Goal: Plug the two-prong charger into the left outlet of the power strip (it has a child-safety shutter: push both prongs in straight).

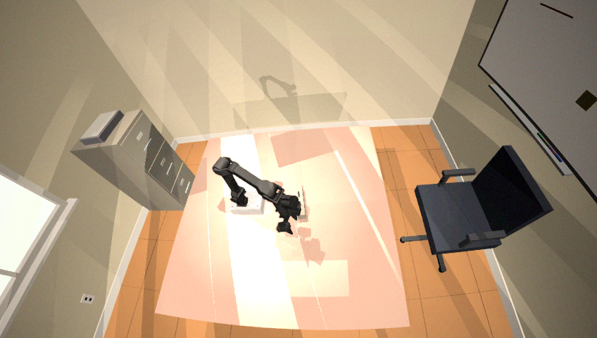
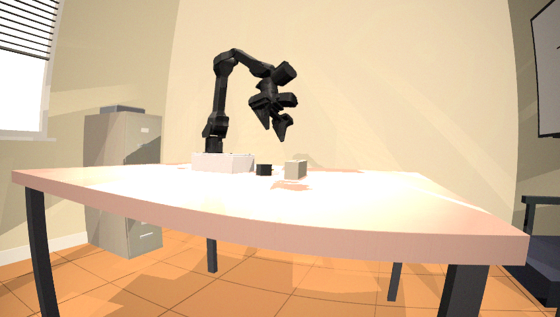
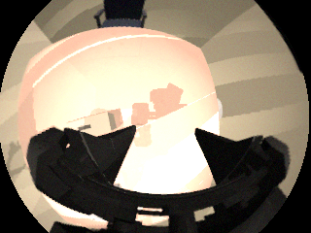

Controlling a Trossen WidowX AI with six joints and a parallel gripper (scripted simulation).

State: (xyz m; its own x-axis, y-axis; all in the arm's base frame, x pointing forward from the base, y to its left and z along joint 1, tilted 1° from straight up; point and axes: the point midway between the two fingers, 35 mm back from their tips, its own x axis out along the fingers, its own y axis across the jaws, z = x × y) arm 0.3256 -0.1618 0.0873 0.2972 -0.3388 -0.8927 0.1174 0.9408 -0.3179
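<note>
Now: the two-prong charger 10 cm behind my gripper tip, 18 cm to the left of it and 11 cm below it.
</note>
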